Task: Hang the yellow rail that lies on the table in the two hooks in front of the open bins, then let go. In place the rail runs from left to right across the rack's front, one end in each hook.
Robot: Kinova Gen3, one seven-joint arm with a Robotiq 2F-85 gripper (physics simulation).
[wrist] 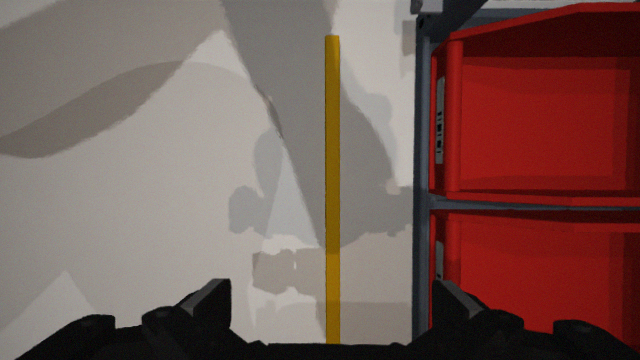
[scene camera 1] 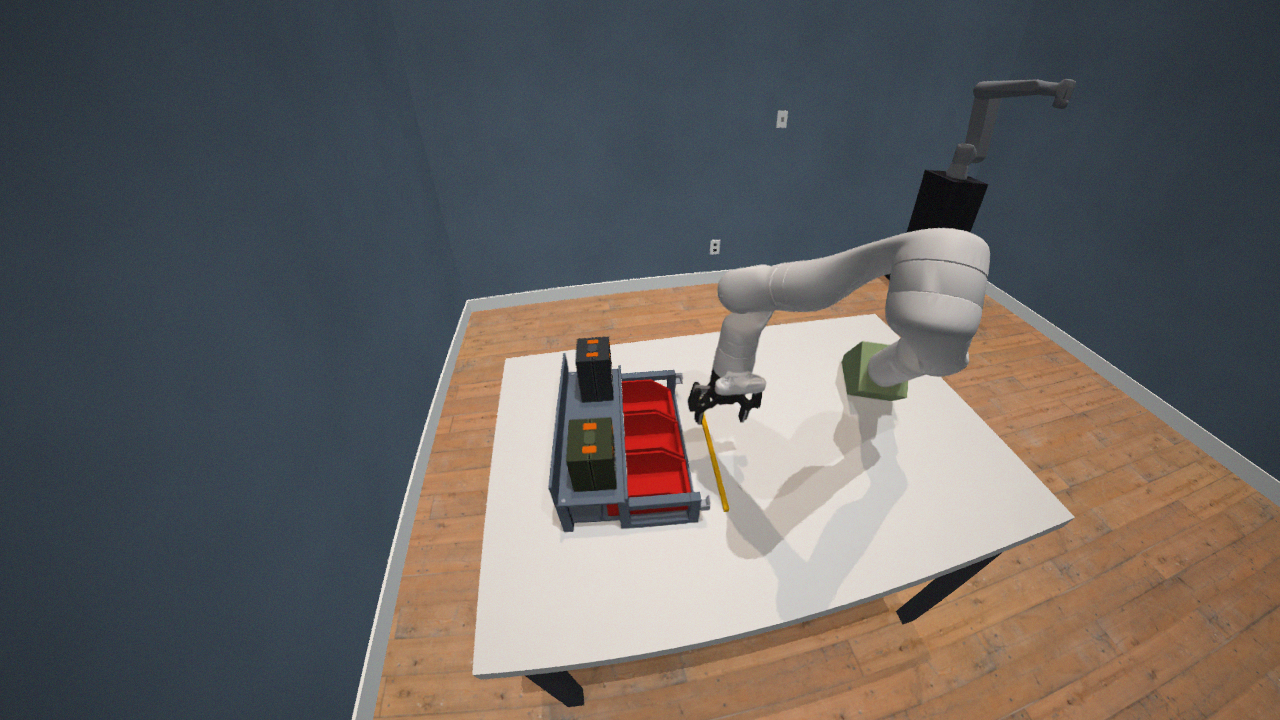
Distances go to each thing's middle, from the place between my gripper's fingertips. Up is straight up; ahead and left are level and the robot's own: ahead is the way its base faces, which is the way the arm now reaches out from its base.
Right now my hand is 11 cm above the yellow rail (wrist: 332,42), 4 cm to the left of it and 1 cm short of it. From my hand the other things lie so: dark green case (scene camera 1: 591,459) (26 cm ahead, 9 cm to the left, 4 cm above); then black case (scene camera 1: 593,362) (26 cm ahead, 14 cm to the right, 5 cm above).
